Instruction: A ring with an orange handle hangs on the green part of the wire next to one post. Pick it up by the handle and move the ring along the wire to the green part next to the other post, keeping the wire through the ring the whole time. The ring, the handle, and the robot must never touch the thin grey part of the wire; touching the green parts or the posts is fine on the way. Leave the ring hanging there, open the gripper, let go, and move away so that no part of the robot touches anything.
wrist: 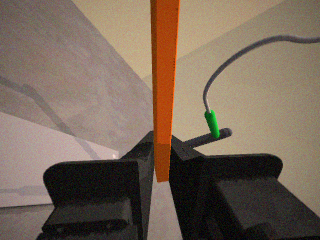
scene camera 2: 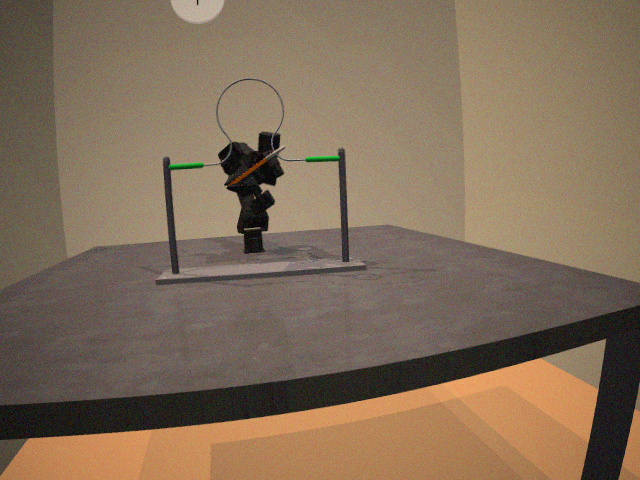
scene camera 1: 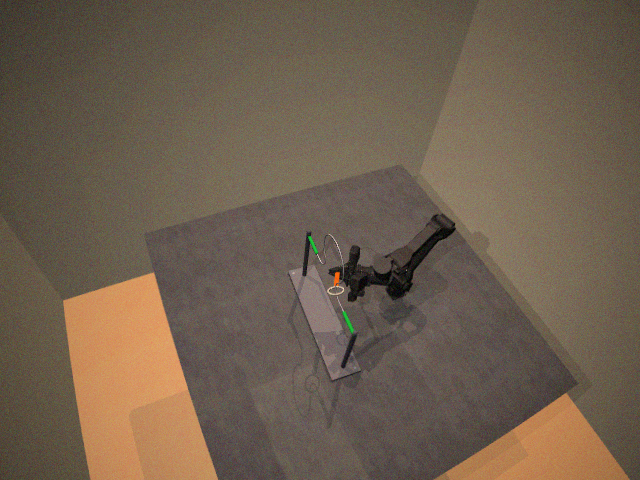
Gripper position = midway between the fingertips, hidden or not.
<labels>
My gripper (scene camera 2: 226,185) holds a ring.
</labels>
